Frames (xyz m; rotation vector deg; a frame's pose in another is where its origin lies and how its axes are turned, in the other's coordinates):
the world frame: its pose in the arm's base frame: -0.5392 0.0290 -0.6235 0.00 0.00 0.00
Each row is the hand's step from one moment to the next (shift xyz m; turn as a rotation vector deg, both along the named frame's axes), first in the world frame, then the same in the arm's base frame.
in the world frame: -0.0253 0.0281 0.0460 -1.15 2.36 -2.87
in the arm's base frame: -0.0253 0.0281 0.0460 -1.15 2.36 -2.87
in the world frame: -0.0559 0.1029 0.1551 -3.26 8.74 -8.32
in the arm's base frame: -0.0559 0.1029 0.1551 -3.26 8.74 -8.32
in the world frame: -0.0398 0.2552 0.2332 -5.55 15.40 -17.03
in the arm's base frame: -0.0398 0.2552 0.2332 -5.55 15.40 -17.03
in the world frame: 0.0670 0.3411 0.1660 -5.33 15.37 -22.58
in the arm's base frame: 0.0670 0.3411 0.1660 -5.33 15.37 -22.58
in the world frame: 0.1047 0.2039 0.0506 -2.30 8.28 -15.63
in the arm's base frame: 0.1047 0.2039 0.0506 -2.30 8.28 -15.63
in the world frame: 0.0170 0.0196 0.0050 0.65 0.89 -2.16
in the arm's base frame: 0.0170 0.0196 0.0050 0.65 0.89 -2.16
